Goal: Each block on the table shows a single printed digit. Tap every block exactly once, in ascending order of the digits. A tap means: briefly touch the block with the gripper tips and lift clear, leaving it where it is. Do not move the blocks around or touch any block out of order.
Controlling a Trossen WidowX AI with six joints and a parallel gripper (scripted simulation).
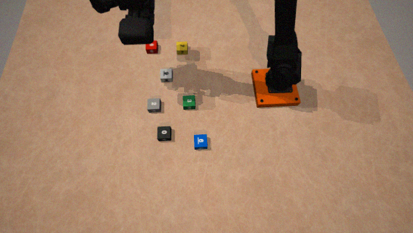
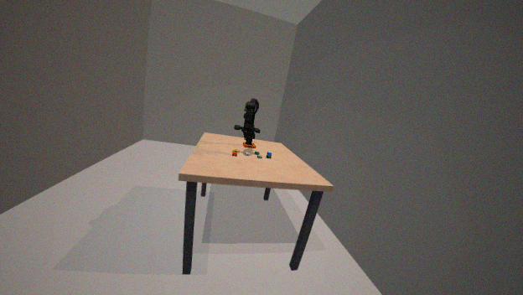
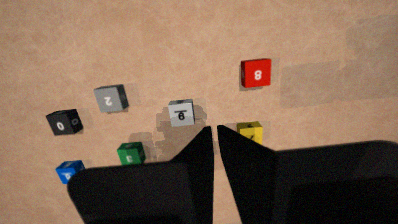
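My gripper tip is 30 mm past the white block, 40 mm to the right of it and 110 mm above it. Also, from my gripper tip: red block (20 mm ahead, 60 mm to the right, 110 mm below); then grey block (130 mm to the left, 110 mm below); then yellow block (70 mm behind, 60 mm to the right, 110 mm below).
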